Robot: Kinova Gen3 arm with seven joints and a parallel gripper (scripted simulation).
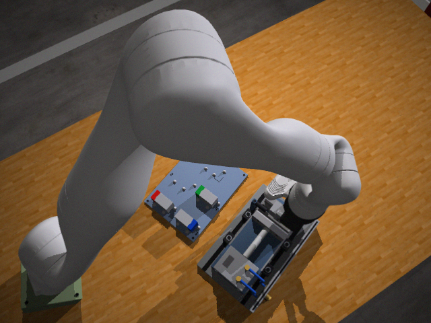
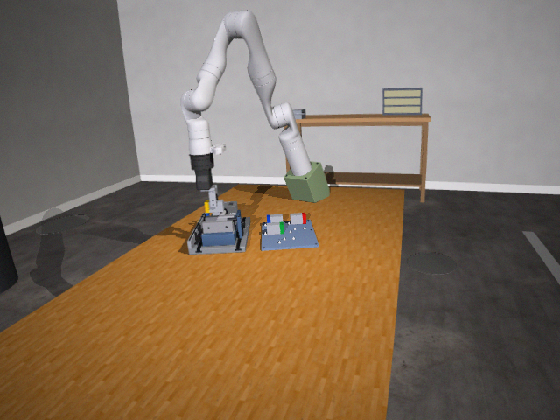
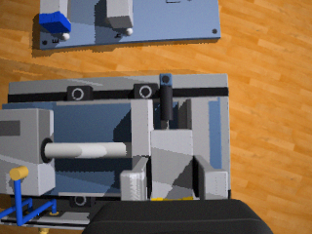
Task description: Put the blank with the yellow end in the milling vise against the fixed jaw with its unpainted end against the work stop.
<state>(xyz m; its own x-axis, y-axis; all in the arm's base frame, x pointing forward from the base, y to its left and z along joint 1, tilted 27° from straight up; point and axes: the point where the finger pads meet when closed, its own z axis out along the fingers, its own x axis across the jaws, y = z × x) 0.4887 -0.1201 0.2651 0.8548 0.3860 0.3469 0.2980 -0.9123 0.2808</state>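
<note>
Right now my hand is 2 cm short of the fixed jaw, 2 cm to the right of it and 8 cm above it. The rest, counted from my hand: moving jaw: 3 cm behind, 8 cm below; yellow-ended blank: 2 cm below; dark work stop: 2 cm behind, 5 cm to the left, 7 cm below.
</note>
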